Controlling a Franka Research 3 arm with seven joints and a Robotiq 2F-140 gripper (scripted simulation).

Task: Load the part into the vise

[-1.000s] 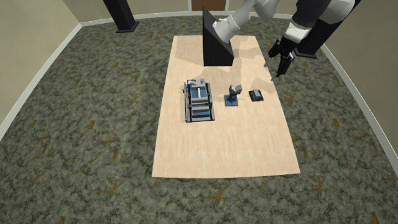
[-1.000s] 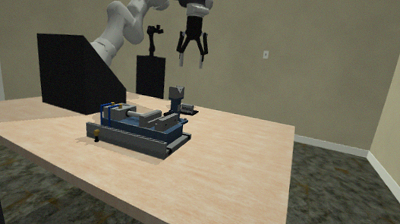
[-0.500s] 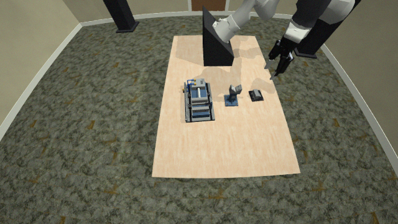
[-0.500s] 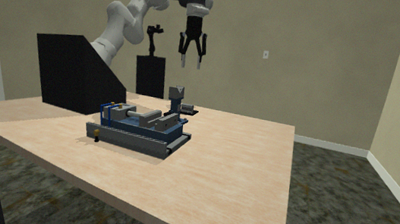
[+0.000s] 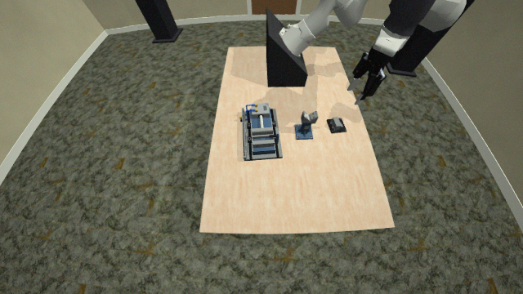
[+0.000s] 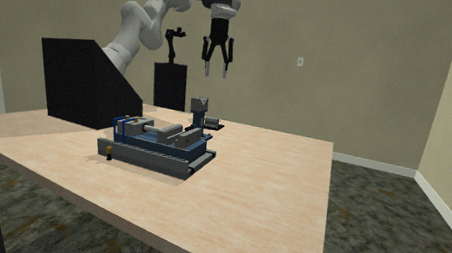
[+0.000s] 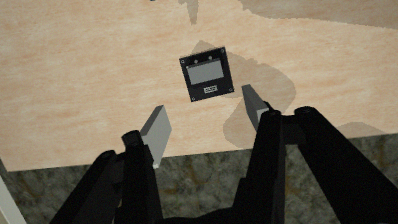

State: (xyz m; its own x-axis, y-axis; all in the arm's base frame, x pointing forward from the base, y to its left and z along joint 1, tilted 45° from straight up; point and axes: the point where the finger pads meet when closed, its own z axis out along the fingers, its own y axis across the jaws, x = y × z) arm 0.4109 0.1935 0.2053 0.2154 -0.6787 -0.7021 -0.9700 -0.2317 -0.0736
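The grey part is 1 cm to the right of my hand and 23 cm below it. Round my hand: cylinder rod: 7 cm ahead, 40 cm to the right, 18 cm below; then black infeed plate: 1 cm to the left, 26 cm below; then work stop: 15 cm ahead, 34 cm to the right, 17 cm below.
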